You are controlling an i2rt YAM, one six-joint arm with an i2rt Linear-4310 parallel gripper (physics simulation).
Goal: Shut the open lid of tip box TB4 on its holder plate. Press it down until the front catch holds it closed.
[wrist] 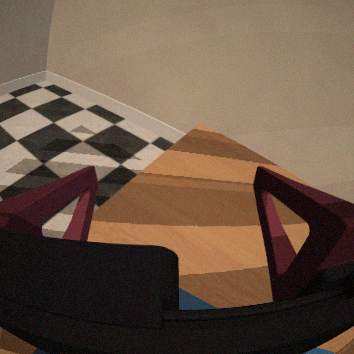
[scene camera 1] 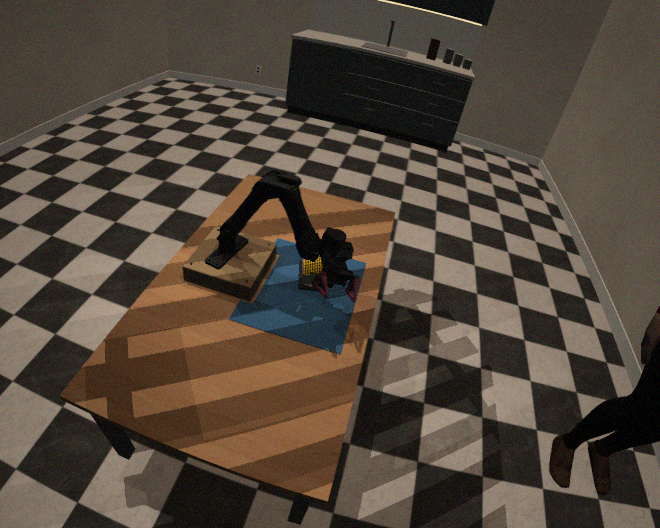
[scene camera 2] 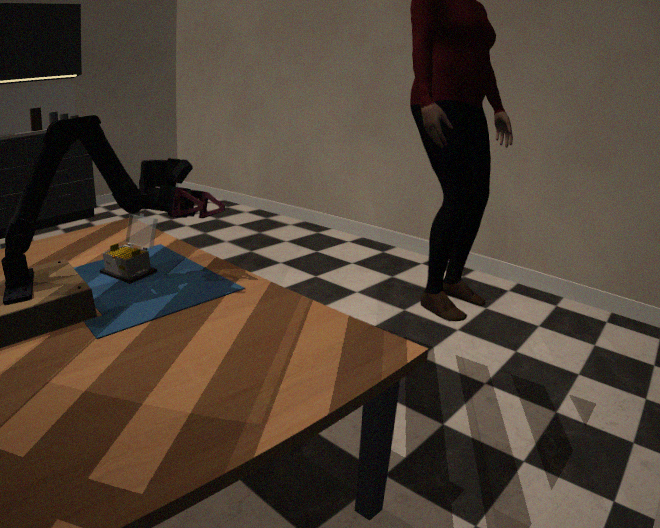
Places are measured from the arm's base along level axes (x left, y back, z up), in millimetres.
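Pixels of known places: gripper, fingertip midpoint: (wrist: pixel 175 174) (scene camera 1: pixel 341 299) (scene camera 2: pixel 214 207); arm's base, origin of the base link: (scene camera 1: pixel 227 251) (scene camera 2: pixel 19 287).
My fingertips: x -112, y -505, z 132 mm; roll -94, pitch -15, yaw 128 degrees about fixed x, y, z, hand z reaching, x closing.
For each thing: its middle in the pictures, then the offset to it from my fingertips. "pt": a spot on its surface instead. Level surfaces: height alone.
- tip box TB4, body centre: (scene camera 2: pixel 126 261) (scene camera 1: pixel 313 270) dz -169, dx +248, dy +197 mm
- clear lid, surface spot: (scene camera 2: pixel 142 231) pt dz -101, dx +281, dy +132 mm
- blue mat, its level: dz -202 mm
- striped-lit wooden table, its level: dz -205 mm
The tip box TB4 (scene camera 1: pixel 312 267) (scene camera 2: pixel 127 266), pale with yellow tips inside, stands on its dark holder plate (scene camera 2: pixel 151 270) on the blue mat. Its label is too small to read. The clear lid (scene camera 2: pixel 142 231) stands open, roughly upright, at the box's far right side in the second scene view. In the first scene view the arm partly covers the box, and the lid cannot be made out. My gripper (scene camera 1: pixel 339 297) (scene camera 2: pixel 212 211) (wrist: pixel 175 174) is open and empty. It hangs above and to the right of the box and lid in the second scene view. The front catch cannot be made out.
The blue mat (scene camera 1: pixel 286 314) (scene camera 2: pixel 187 290) lies on the striped-lit wooden table (scene camera 1: pixel 220 385) (scene camera 2: pixel 203 385). The arm's wooden base block (scene camera 1: pixel 220 275) (scene camera 2: pixel 55 300) is left of the mat. A person (scene camera 1: pixel 605 412) (scene camera 2: pixel 456 165) stands on the floor beyond the table.
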